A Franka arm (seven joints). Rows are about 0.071 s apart.
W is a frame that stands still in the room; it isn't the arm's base.
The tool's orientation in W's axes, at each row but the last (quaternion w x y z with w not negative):
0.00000, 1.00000, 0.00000, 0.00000
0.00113, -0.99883, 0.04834, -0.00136
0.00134, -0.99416, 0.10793, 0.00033
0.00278, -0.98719, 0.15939, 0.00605
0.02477, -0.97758, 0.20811, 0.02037
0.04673, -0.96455, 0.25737, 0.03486
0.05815, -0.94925, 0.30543, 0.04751
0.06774, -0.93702, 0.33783, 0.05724
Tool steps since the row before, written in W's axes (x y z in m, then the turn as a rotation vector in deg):
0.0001, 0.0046, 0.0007, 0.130, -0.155, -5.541
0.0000, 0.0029, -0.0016, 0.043, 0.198, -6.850
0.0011, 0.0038, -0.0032, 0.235, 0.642, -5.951
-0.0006, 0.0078, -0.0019, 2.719, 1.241, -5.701
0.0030, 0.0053, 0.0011, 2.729, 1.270, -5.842
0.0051, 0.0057, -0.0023, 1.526, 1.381, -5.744
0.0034, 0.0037, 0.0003, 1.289, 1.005, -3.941
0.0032, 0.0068, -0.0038, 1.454, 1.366, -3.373
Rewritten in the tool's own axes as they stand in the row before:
0.0001, -0.0046, -0.0007, 0.130, 0.155, 5.541
-0.0003, -0.0029, 0.0016, 0.006, -0.185, 6.850
0.0003, -0.0039, 0.0032, 0.097, -0.662, 5.953
-0.0030, -0.0072, 0.0020, 2.263, -2.013, 5.680
0.0005, -0.0061, -0.0009, 2.268, -2.038, 5.822
0.0018, -0.0073, 0.0027, 1.163, -1.540, 5.788
0.0006, -0.0050, 0.0000, 0.961, -1.245, 3.966
-0.0012, -0.0069, 0.0047, 0.775, -1.676, 3.457

